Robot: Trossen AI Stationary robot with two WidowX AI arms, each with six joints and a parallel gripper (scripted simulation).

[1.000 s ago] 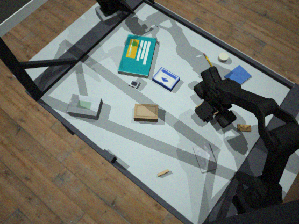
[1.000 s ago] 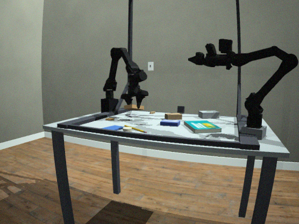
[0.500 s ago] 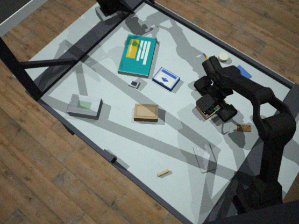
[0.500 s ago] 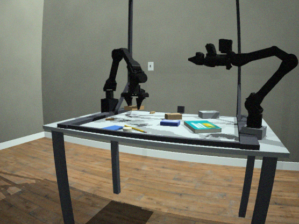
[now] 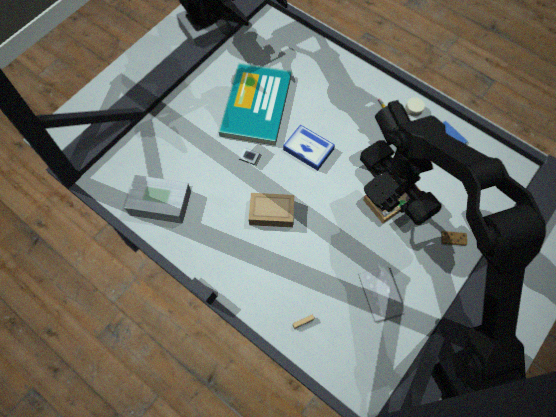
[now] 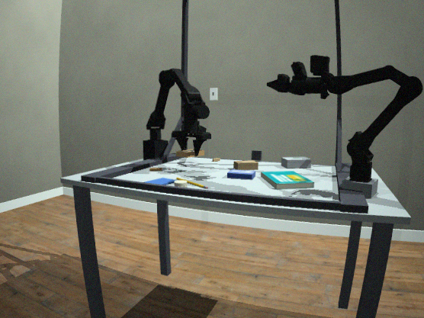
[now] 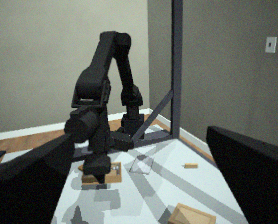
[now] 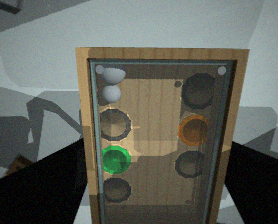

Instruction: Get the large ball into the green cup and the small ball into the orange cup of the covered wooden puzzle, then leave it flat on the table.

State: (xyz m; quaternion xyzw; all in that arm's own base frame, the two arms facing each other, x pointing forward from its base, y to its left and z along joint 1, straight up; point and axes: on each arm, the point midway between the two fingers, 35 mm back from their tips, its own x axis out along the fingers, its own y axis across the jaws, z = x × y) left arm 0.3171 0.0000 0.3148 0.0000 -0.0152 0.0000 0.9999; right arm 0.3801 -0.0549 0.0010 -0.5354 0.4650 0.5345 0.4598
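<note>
Right now the covered wooden puzzle is 30 mm below my right hand.
</note>
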